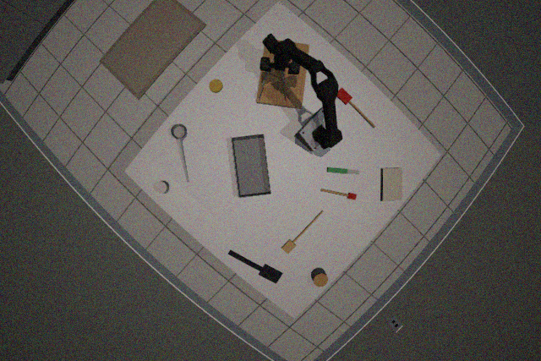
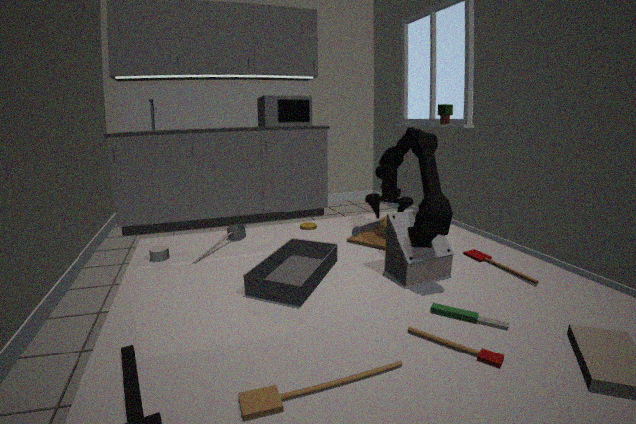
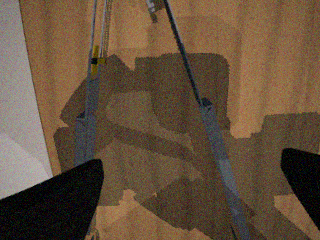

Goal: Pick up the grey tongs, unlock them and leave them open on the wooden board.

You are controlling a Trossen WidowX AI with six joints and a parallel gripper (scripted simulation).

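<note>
The wooden board is 30 mm behind my gripper tip and 50 mm below it. The rest, counted from my gripper tip: roasting tin (410 mm ahead, 280 mm to the left, 30 mm below); then red spatula (220 mm behind, 370 mm to the left, 50 mm below); then yellow disc (290 mm ahead, 170 mm to the right, 50 mm below).
</note>
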